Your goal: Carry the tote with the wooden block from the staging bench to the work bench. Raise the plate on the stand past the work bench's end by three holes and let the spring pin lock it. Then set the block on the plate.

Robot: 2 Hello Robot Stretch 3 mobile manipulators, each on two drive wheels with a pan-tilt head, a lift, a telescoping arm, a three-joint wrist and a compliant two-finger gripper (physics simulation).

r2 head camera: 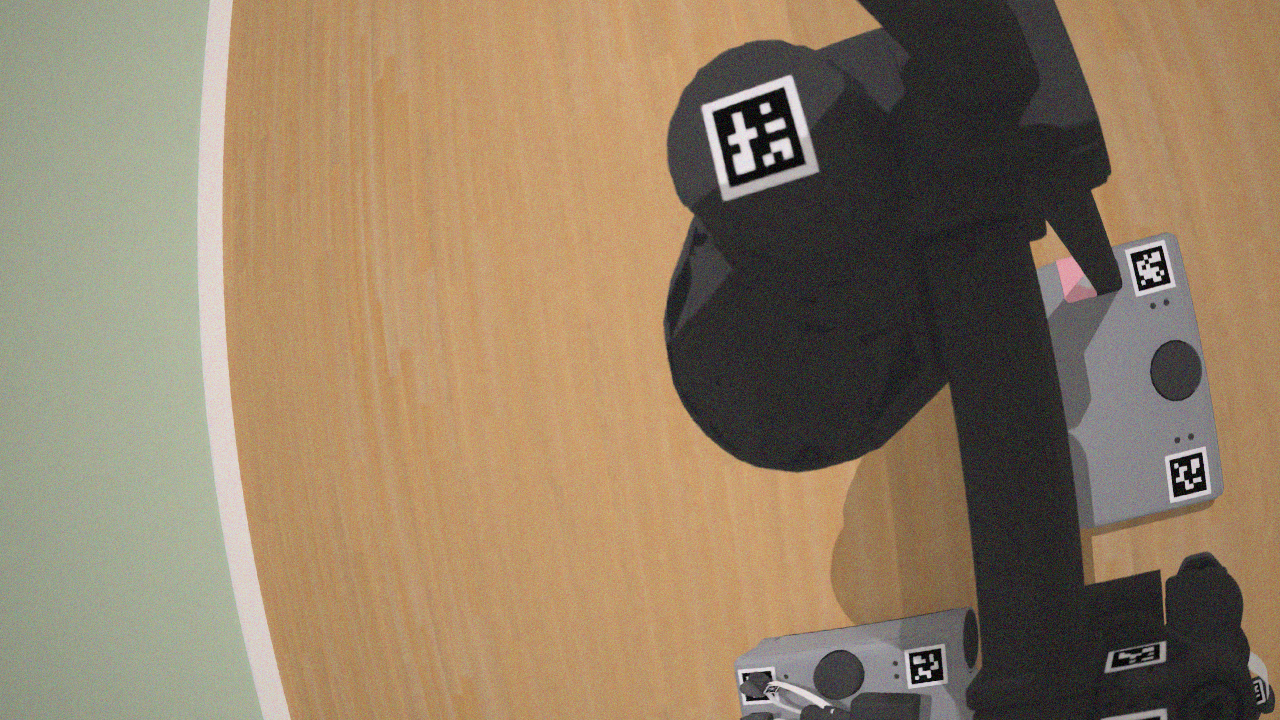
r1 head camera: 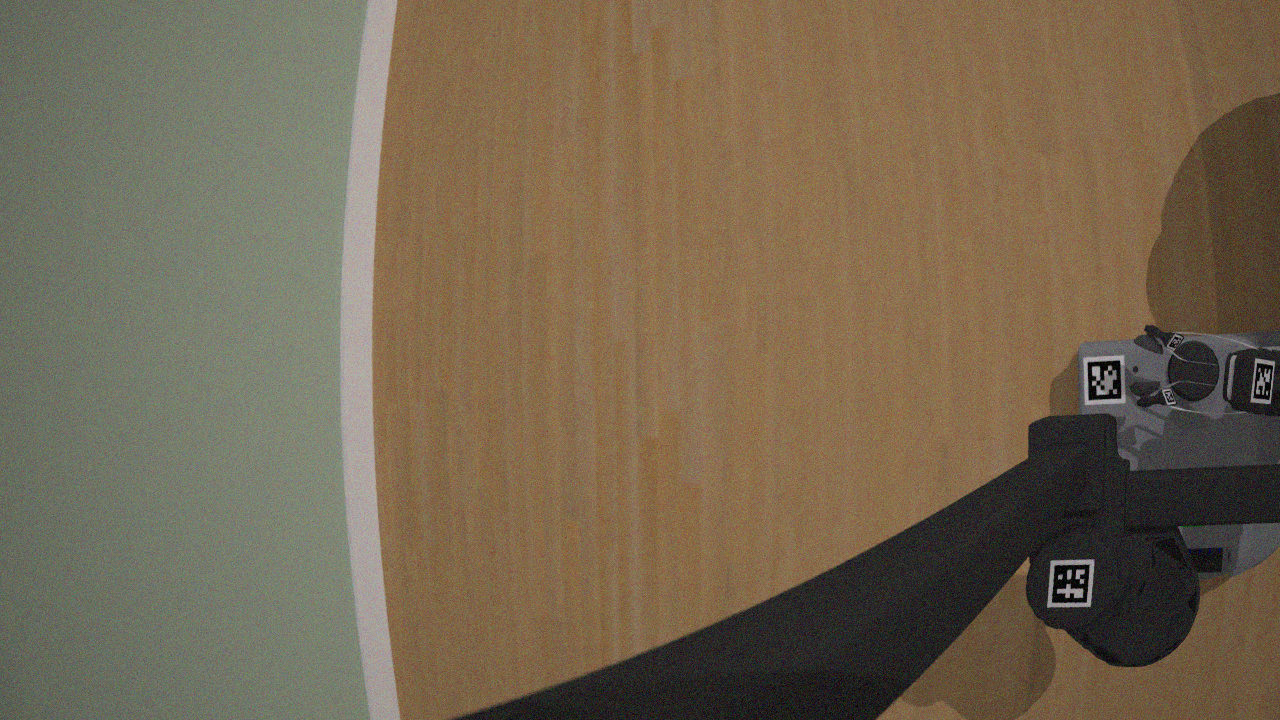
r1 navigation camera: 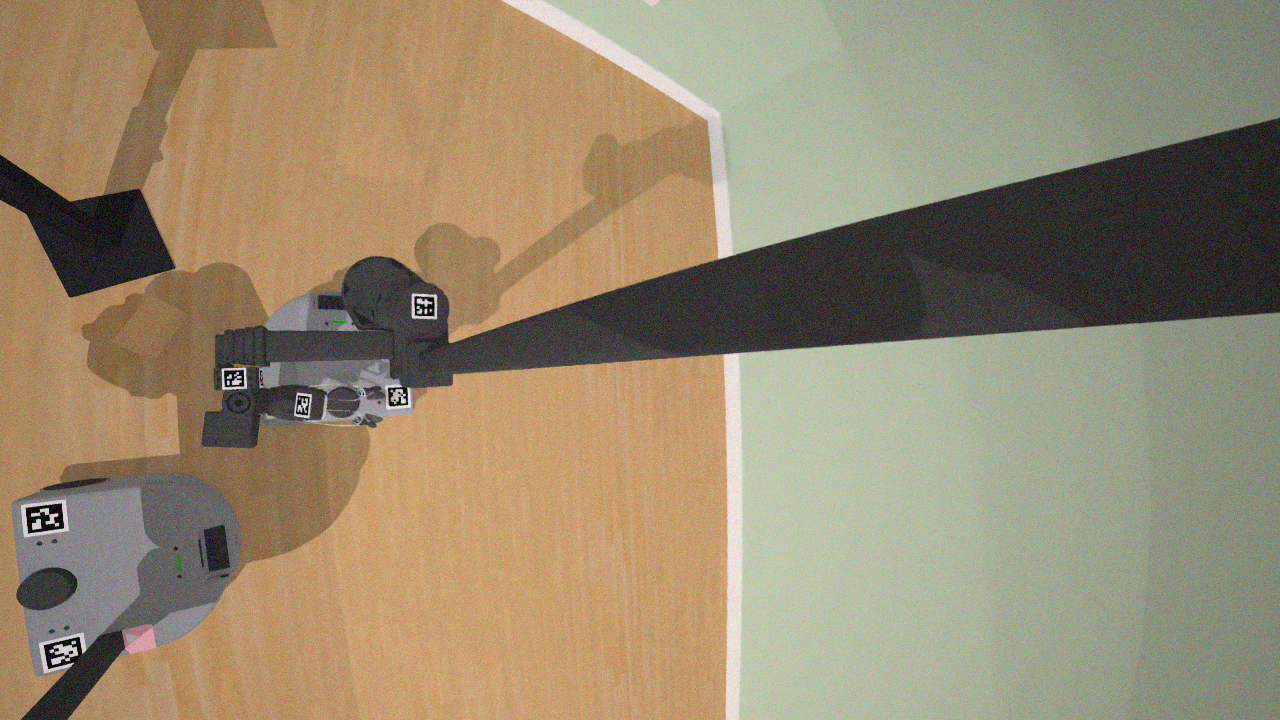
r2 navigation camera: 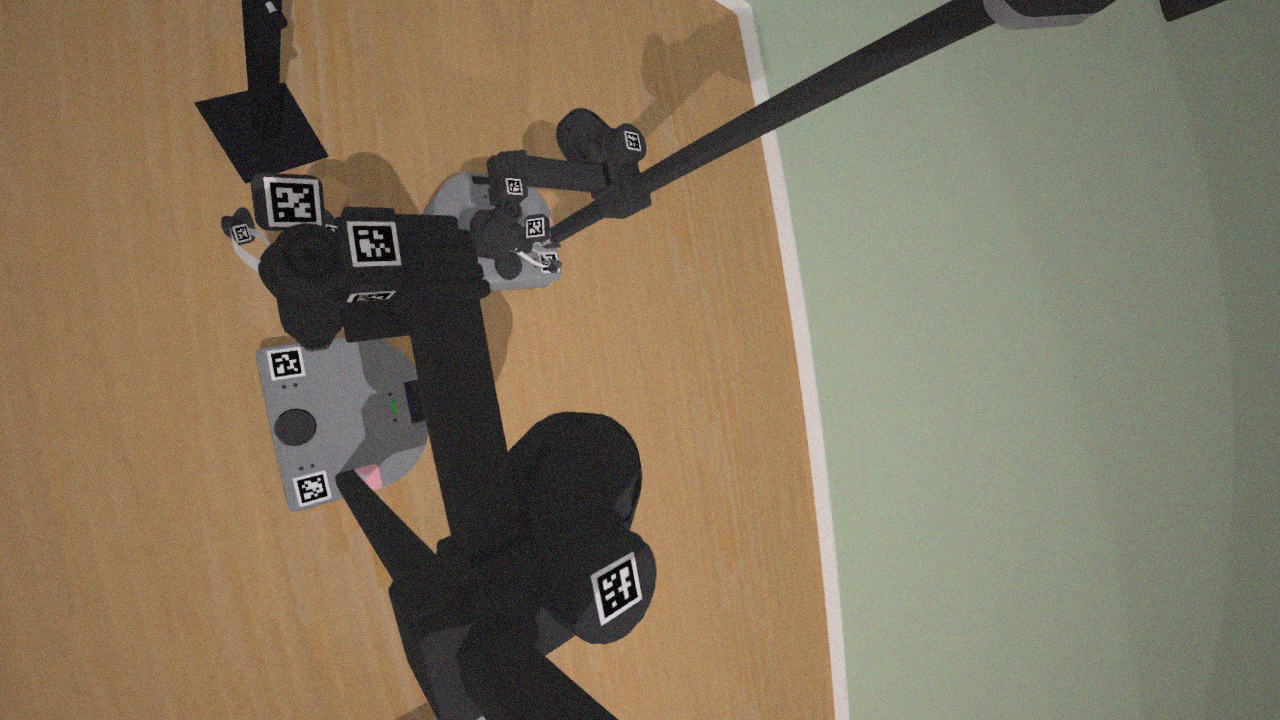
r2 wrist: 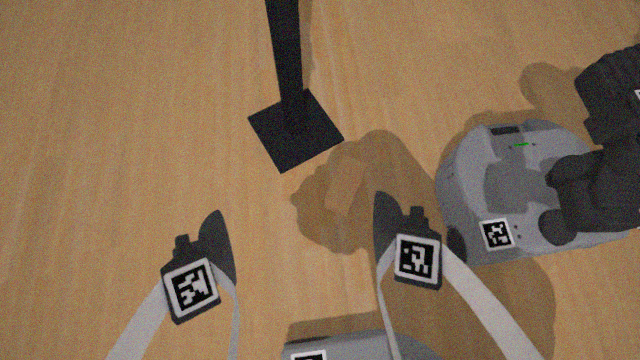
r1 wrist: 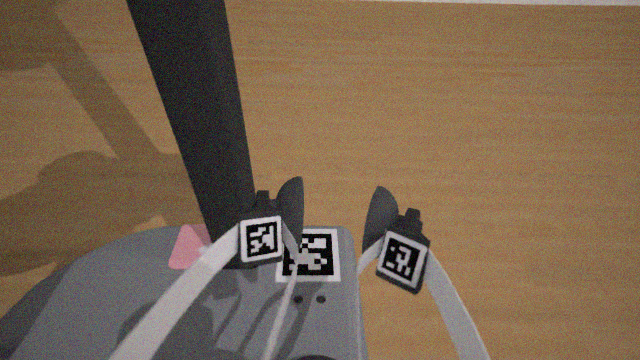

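Observation:
The stand shows by its black square foot and lower black post; a small light pin sits on the post at the top edge of the r2 navigation view. The stand's plate, the tote, the wooden block and both benches do not show. The r1 gripper is open with nothing between its fingers, folded over r1's own base. The r2 gripper is open, its fingers wide apart above the floor near the stand's foot, with nothing between them.
r1's base stands close to r2's base, near the stand's foot. r2's arm reaches between them. A green wall with a white skirting runs along one side.

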